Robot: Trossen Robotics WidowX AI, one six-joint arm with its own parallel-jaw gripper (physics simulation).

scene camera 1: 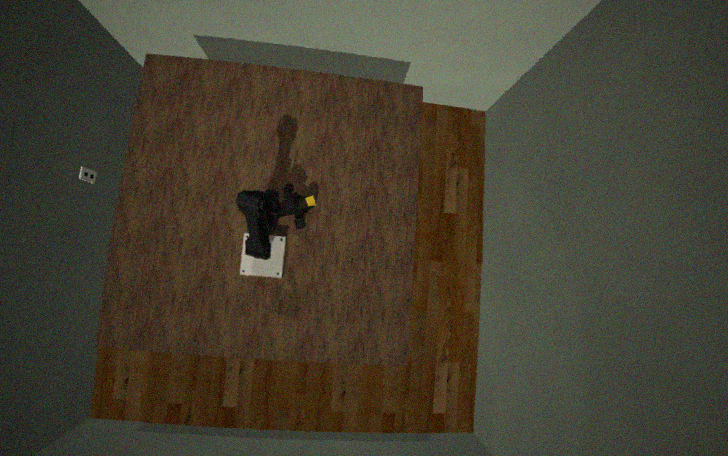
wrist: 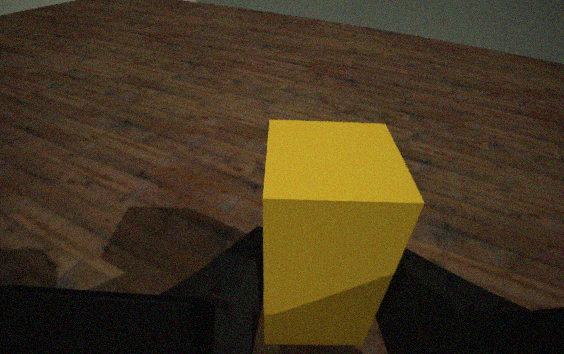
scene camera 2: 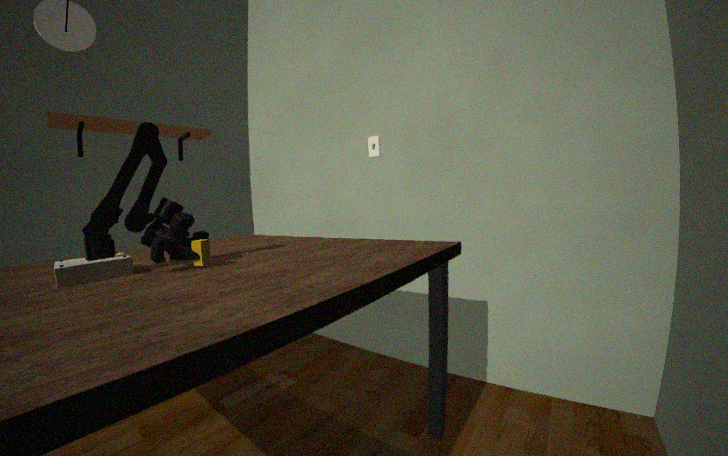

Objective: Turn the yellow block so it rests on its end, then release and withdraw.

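The yellow block (scene camera 1: 310, 200) (scene camera 2: 204, 253) (wrist: 335, 162) stands upright, its long side vertical, as seen in the second scene view. Its lower end is at or very near the wooden table (scene camera 1: 214, 322) (scene camera 2: 257, 295) (wrist: 150, 100); I cannot tell whether it touches. My gripper (scene camera 1: 306, 203) (scene camera 2: 196, 248) (wrist: 314, 241) is shut on the block, with one dark finger on each side of it in the wrist view. The gripper reaches in from the side and slants downward, low over the table. The block's bottom edge on the table is hidden in the wrist view.
The arm's pale base plate (scene camera 1: 275, 260) (scene camera 2: 96, 271) sits on the table behind the gripper. A wooden wall shelf (scene camera 2: 118, 125) is behind the arm. The table's right edge lies well beyond the block in the first scene view.
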